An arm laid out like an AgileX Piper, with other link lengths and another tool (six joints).
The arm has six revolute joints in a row. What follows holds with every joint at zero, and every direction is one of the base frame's. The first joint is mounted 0.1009 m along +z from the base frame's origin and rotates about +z. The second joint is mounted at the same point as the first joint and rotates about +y. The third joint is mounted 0.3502 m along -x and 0.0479 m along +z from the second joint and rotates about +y. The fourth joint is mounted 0.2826 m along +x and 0.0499 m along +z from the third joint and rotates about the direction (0.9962, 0, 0.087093). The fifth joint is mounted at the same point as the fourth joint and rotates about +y. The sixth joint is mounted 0.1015 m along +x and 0.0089 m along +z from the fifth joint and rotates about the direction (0.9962, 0, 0.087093). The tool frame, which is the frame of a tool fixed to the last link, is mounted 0.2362 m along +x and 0.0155 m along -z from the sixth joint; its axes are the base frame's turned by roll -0.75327, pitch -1.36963 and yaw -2.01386 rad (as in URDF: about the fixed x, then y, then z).
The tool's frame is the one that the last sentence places.
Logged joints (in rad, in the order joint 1, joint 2, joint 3, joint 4, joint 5, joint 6), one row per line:
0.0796 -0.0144 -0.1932 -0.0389 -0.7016 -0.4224
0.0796 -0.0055 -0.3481 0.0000 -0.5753 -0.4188
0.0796 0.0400 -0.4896 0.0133 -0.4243 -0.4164
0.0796 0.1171 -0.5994 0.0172 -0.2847 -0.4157
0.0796 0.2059 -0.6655 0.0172 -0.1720 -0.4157
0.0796 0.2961 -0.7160 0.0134 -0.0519 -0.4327
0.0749 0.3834 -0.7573 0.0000 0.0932 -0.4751
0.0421 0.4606 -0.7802 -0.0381 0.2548 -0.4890
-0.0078 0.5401 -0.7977 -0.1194 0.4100 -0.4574
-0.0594 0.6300 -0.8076 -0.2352 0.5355 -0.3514
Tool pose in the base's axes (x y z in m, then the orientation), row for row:
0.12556 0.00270 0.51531 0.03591 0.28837 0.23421 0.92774
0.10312 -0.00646 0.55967 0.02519 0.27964 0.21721 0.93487
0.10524 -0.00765 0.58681 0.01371 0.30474 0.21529 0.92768
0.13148 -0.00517 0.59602 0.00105 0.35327 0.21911 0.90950
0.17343 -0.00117 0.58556 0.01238 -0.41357 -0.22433 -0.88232
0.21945 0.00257 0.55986 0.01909 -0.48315 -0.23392 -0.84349
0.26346 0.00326 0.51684 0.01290 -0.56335 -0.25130 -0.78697
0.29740 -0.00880 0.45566 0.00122 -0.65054 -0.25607 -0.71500
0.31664 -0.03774 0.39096 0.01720 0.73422 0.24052 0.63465
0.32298 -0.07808 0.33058 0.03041 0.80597 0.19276 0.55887
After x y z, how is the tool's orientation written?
As a quaternion, w x y z.
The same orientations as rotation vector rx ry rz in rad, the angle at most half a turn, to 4 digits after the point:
0.8858 0.7194 2.8498
0.8647 0.6717 2.8908
0.9491 0.6705 2.8892
1.1091 0.6879 2.8554
-1.2891 -0.6993 -2.7502
-1.4997 -0.7261 -2.6182
-1.7554 -0.7831 -2.4522
-2.0421 -0.8038 -2.2445
2.2817 0.7475 1.9723
2.4841 0.5941 1.7225

